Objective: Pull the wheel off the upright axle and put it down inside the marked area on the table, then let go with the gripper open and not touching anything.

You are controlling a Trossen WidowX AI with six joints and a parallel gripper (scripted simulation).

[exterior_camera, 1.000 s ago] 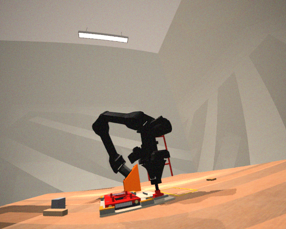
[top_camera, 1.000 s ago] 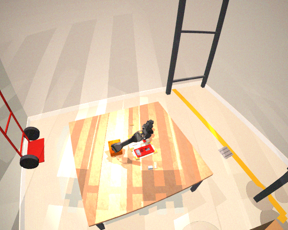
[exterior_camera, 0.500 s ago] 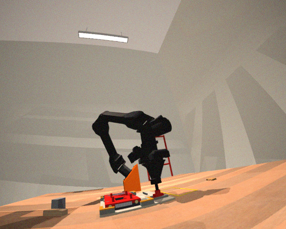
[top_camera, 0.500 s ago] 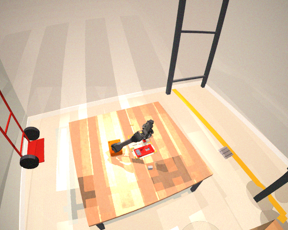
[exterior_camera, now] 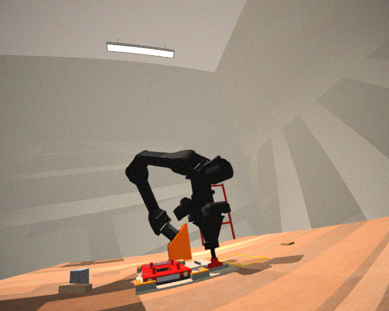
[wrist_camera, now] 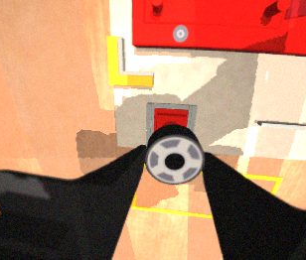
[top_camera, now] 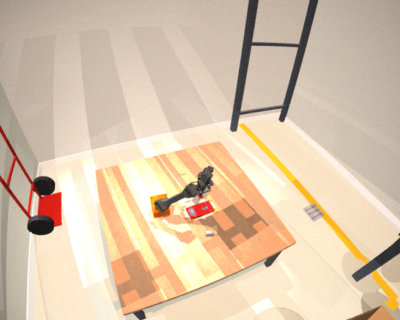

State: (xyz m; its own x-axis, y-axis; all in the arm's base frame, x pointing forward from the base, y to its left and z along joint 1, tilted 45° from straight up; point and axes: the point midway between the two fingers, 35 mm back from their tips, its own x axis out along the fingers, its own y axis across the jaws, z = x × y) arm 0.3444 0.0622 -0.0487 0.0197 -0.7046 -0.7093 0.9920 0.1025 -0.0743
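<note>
Right now the upright axle is 3 cm below my gripper tip. Round my gripper tip: wheel right at my gripper tip; then wooden chip 8 cm behind, 29 cm to the left, 6 cm below.
</note>
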